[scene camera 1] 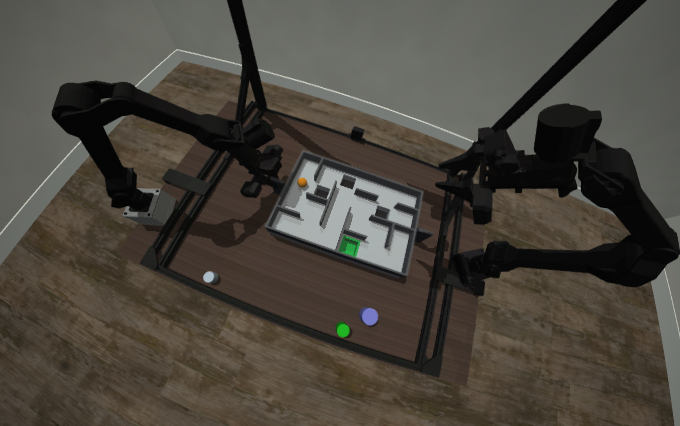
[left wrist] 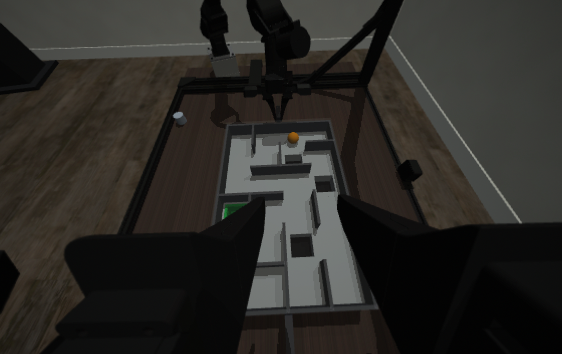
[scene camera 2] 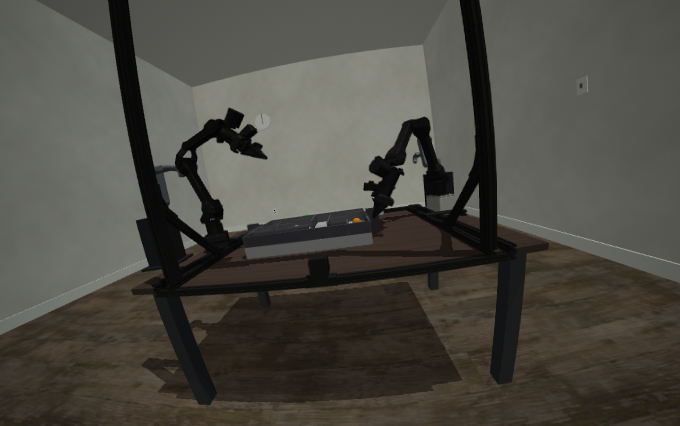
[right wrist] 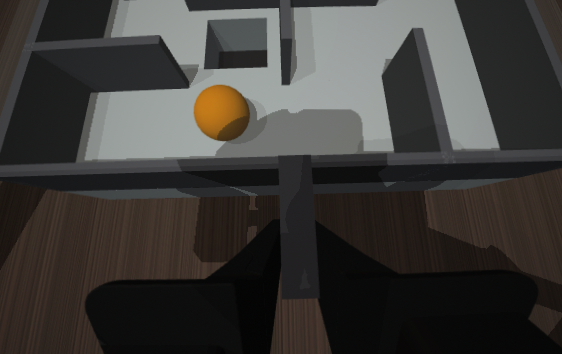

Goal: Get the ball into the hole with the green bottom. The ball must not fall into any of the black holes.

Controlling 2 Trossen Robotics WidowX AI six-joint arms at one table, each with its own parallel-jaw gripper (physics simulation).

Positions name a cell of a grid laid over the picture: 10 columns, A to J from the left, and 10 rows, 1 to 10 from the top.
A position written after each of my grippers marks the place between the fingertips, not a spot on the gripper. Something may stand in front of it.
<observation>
My right gripper (scene camera 1: E5) grips a grey maze board (scene camera 1: F5). I also see my left gripper (scene camera 1: G5).
The grey maze board shows as well in the left wrist view (left wrist: F8), in scene camera 2 (scene camera 2: F6) and in the right wrist view (right wrist: B4). My left gripper shows as well in the left wrist view (left wrist: F6) and in scene camera 2 (scene camera 2: D4). My right gripper shows as well in the left wrist view (left wrist: E4) and in the right wrist view (right wrist: F7).
</observation>
